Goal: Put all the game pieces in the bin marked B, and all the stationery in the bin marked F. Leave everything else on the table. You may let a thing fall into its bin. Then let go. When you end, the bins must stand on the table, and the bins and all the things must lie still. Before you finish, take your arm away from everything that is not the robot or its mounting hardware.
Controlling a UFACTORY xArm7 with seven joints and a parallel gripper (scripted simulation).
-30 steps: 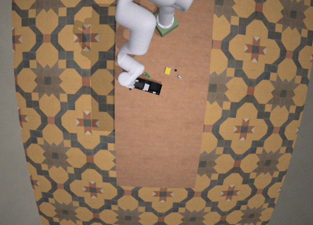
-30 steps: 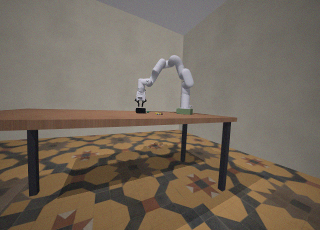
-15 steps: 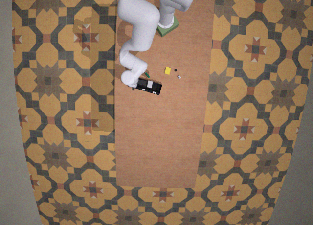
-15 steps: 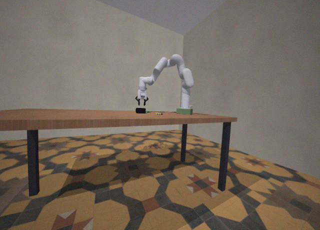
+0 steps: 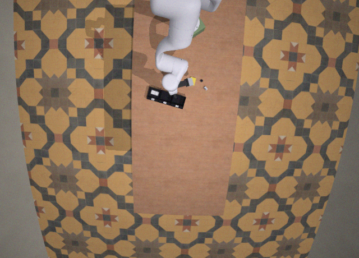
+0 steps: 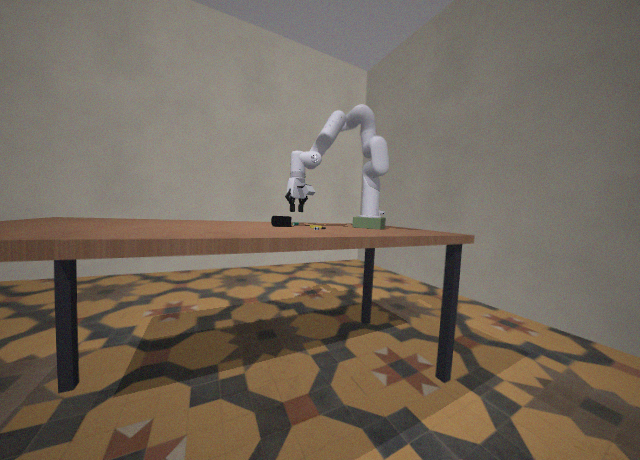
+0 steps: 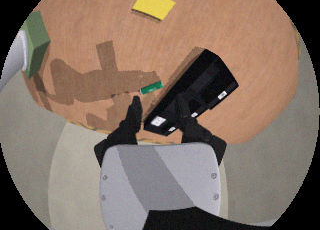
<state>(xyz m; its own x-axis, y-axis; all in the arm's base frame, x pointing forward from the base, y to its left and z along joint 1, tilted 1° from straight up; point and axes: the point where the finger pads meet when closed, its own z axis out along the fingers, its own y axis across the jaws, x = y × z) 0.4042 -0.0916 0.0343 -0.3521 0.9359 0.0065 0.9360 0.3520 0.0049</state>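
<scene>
Now: hand 13 cm to the right of the yellow block, 8 cm above it and 5 cm past it. Round my hand: white piece 11 cm to the right, 8 cm below, 4 cm ahead; then green piece 8 cm below, 2 cm to the right, 1 cm behind; then black triple bin 7 cm below, 7 cm ahead, 4 cm to the right.
</scene>
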